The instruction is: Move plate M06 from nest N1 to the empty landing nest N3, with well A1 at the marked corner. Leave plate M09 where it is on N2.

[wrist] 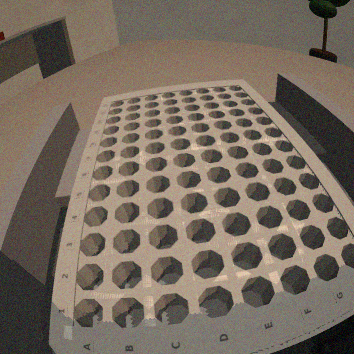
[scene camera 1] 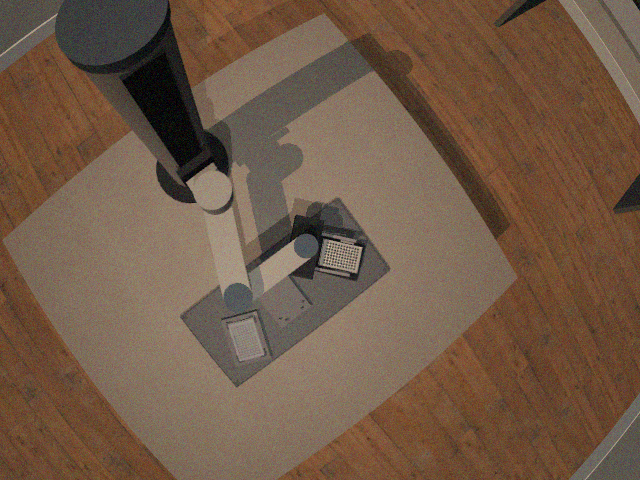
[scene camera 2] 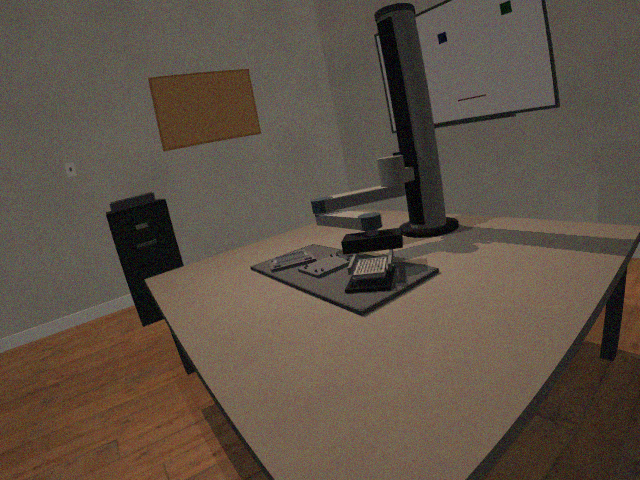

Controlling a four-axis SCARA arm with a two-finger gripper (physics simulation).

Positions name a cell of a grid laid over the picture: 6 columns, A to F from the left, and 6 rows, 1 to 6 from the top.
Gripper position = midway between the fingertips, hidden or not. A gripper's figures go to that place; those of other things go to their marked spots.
The gripper (scene camera 1: D4) is 1.32 m from the lens. A grey perforated base plate (scene camera 1: D4) is 1.35 m from the lens.
